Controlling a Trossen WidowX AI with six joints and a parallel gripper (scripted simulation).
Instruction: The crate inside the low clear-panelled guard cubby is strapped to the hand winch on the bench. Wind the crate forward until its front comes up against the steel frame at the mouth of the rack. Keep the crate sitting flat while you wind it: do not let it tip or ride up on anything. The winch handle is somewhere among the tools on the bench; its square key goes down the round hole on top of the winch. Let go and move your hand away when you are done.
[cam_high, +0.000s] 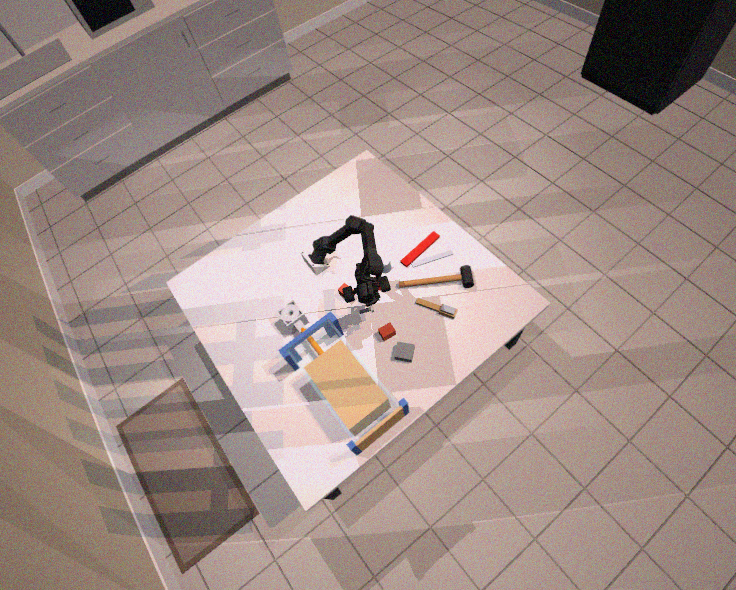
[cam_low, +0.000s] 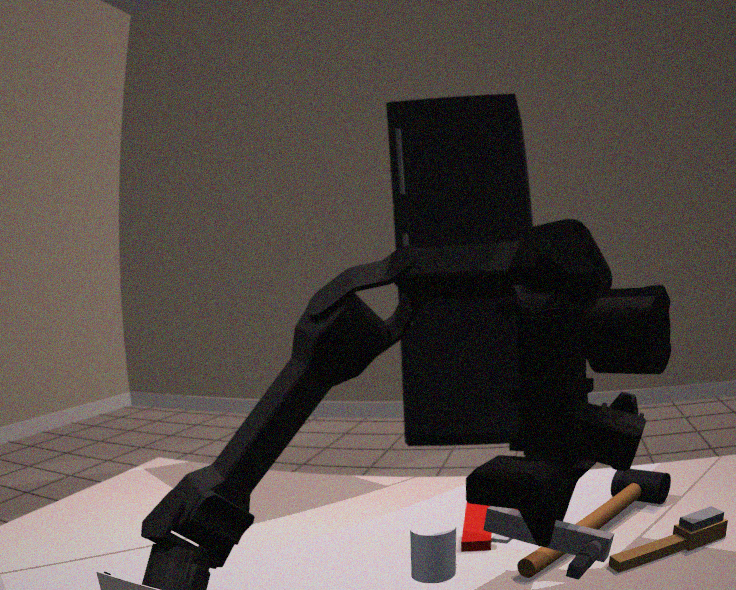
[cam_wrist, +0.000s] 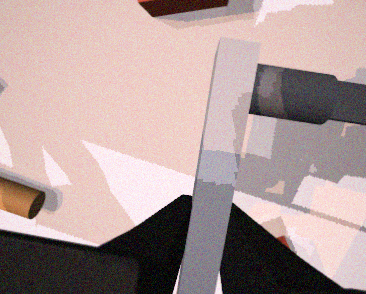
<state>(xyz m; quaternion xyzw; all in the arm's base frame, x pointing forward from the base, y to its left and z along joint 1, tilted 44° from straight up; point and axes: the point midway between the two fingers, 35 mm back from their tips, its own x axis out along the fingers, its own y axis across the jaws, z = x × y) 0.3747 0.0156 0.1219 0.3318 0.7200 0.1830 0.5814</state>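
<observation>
Right now my gripper tip is 10 mm to the right of the winch handle, 10 mm below it and 10 mm past it. Also, from my gripper tip: grey block 240 mm ahead, 110 mm below, 20 mm to the left; brush 250 mm to the left, 140 mm ahead, 110 mm below; red knob 50 mm to the left, 40 mm behind, 20 mm above.
</observation>
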